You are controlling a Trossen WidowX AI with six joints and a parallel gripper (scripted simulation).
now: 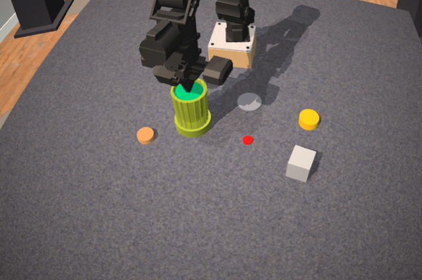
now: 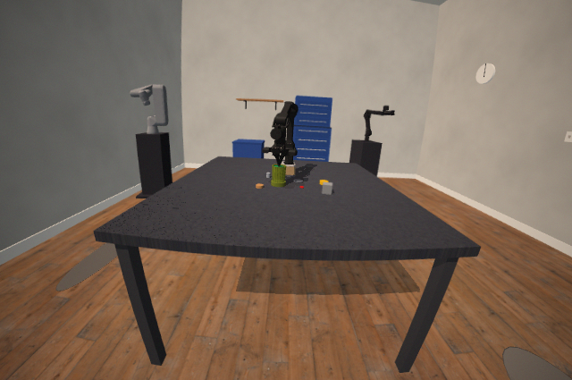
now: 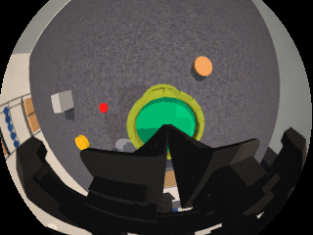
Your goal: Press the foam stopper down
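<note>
Right now my hand is 5 cm above the green foam stopper. The rest, counted from my hand: red dot 14 cm below, 12 cm to the left, 6 cm ahead; grey disc 14 cm below, 13 cm to the left, 6 cm behind; orange disc 13 cm below, 11 cm to the right, 4 cm ahead.
</note>
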